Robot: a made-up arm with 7 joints. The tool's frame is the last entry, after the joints. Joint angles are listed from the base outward. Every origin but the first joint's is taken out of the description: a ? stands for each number. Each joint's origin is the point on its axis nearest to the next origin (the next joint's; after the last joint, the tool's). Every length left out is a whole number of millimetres.
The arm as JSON. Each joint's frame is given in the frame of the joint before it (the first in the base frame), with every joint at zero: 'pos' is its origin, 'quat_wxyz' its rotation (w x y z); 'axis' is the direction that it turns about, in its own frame. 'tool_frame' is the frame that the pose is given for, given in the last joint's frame.
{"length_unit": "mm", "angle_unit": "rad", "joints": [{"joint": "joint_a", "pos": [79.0, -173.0, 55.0], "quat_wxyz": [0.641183, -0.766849, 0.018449, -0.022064], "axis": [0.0, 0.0, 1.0]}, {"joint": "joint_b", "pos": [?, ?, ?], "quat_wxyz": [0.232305, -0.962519, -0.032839, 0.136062], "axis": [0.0, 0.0, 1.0]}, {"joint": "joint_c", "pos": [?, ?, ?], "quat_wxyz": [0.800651, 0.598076, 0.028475, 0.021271], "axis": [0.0, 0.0, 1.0]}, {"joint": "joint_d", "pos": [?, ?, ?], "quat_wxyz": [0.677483, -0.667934, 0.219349, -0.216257], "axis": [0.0, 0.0, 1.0]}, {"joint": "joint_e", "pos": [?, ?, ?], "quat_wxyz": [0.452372, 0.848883, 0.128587, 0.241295], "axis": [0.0, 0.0, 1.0]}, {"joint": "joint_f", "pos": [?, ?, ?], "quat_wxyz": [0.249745, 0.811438, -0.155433, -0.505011], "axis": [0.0, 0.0, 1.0]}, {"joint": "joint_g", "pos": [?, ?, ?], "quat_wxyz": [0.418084, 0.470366, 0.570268, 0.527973], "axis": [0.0, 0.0, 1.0]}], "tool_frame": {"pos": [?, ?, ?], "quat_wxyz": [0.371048, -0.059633, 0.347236, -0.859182]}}
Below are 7 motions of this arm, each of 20 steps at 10 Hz.
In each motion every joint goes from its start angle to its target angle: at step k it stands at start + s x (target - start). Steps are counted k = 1, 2, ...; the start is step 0. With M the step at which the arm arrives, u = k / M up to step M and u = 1 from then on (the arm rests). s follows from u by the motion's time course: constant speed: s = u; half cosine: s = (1 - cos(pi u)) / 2; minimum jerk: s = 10 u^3 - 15 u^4 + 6 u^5.
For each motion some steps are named. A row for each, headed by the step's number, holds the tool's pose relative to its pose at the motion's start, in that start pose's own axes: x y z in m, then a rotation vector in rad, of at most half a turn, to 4 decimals.
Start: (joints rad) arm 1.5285 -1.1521 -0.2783 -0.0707 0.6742 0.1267 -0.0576
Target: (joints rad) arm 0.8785 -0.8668 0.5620 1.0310 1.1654 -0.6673 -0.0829
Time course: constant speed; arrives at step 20
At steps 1, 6, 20:
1: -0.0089 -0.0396 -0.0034 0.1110 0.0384 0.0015
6: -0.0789 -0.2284 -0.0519 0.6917 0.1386 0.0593
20: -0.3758 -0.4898 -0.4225 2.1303 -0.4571 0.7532

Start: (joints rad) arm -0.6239 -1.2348 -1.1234 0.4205 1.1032 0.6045 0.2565
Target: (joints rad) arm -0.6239 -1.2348 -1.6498 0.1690 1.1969 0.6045 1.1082
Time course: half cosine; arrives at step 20
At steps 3, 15, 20:
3: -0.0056 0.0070 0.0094 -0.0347 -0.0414 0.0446
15: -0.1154 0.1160 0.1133 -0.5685 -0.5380 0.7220
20: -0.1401 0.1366 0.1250 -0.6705 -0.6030 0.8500

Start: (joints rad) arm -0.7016 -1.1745 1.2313 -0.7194 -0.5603 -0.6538 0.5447
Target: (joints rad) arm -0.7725 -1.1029 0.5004 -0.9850 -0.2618 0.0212 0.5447
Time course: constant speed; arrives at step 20
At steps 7, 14, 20:
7: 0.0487 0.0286 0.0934 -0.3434 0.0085 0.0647
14: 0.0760 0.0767 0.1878 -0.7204 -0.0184 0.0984
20: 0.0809 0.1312 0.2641 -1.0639 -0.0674 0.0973

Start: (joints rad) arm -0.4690 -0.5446 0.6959 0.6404 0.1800 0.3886 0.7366
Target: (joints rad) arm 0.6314 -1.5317 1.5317 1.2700 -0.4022 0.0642 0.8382
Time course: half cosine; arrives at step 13
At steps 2, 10, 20:
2: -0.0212 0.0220 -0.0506 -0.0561 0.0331 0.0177
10: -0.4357 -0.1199 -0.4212 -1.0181 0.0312 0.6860
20: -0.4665 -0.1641 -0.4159 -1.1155 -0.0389 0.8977

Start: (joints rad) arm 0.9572 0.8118 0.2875 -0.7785 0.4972 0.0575 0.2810
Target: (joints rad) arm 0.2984 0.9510 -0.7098 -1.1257 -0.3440 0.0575 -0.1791
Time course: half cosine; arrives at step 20
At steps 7, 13, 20:
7: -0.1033 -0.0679 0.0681 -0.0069 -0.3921 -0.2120
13: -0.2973 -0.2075 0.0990 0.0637 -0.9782 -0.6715
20: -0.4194 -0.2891 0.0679 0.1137 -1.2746 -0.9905

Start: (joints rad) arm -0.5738 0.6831 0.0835 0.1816 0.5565 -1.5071 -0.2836
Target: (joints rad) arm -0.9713 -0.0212 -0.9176 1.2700 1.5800 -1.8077 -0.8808
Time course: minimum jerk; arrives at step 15
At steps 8, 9, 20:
8: 0.0882 0.2222 -0.1623 -0.1139 1.1260 0.0210
9: 0.0941 0.2544 -0.2040 -0.1777 1.4052 -0.0321
20: 0.0947 0.3166 -0.3134 -0.4207 2.1549 -0.2981

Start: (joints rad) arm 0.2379 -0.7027 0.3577 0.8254 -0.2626 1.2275 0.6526
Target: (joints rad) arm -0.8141 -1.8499 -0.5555 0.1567 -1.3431 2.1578 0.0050
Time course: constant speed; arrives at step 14
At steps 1, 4, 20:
1: 0.0198 0.0026 0.0499 0.0080 -0.0820 -0.0955
4: 0.0590 -0.0194 0.2035 0.1062 -0.2978 -0.4436
20: -0.1061 -0.2997 0.5756 1.2508 -0.3612 -1.5790

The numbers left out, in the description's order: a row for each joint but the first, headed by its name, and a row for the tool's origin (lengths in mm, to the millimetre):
joint_b: 212.0 170.0 0.0
joint_c: 151.0 -10.0 0.0
joint_d: 376.0 227.0 0.0
joint_e: 93.0 20.0 0.0
joint_f: -83.0 -38.0 0.0
joint_g: 4.0 -9.0 0.0
tool: 15.0 -10.0 0.0

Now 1 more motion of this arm.
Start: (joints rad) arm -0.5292 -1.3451 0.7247 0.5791 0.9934 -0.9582 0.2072
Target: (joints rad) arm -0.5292 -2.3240 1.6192 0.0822 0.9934 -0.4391 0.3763
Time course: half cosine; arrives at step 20
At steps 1, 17, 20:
1: 0.0014 -0.0015 -0.0003 -0.0025 -0.0016 -0.0105
17: 0.0091 -0.2143 -0.0204 -0.5272 -0.1236 -1.5533
20: -0.0007 -0.2193 -0.0202 -0.5550 -0.1250 -1.6376

